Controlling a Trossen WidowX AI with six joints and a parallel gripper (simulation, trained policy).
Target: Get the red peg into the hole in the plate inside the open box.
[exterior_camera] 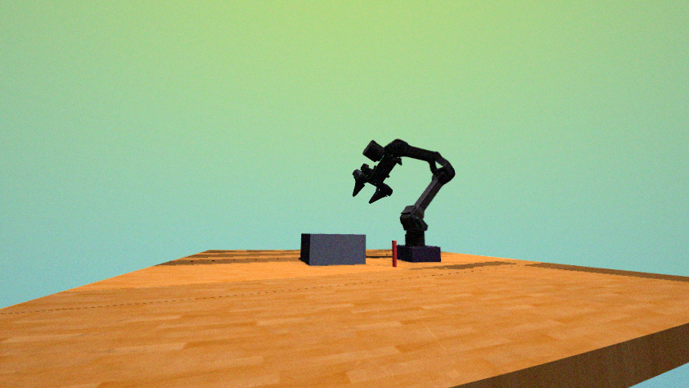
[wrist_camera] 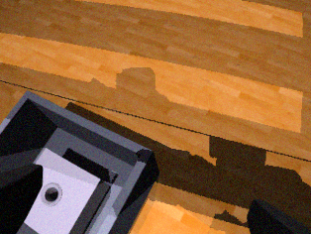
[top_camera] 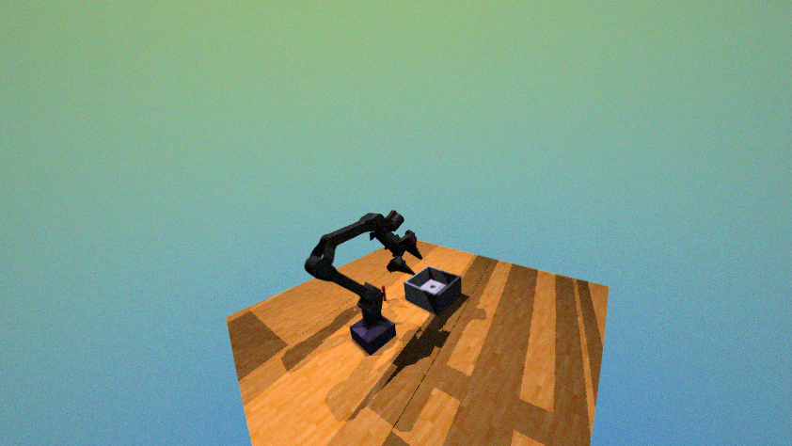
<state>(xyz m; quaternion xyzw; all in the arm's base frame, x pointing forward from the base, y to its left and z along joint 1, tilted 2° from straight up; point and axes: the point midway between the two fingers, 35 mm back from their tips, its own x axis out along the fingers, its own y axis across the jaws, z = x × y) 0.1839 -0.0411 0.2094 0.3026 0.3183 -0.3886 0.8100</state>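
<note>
Right now my gripper tip is 7 cm past the red peg, 20 cm to the right of it and 20 cm above it. From my gripper tip the other things lie so: grey box: 12 cm ahead, 7 cm to the left, 21 cm below; plate: 12 cm ahead, 7 cm to the left, 19 cm below.
</note>
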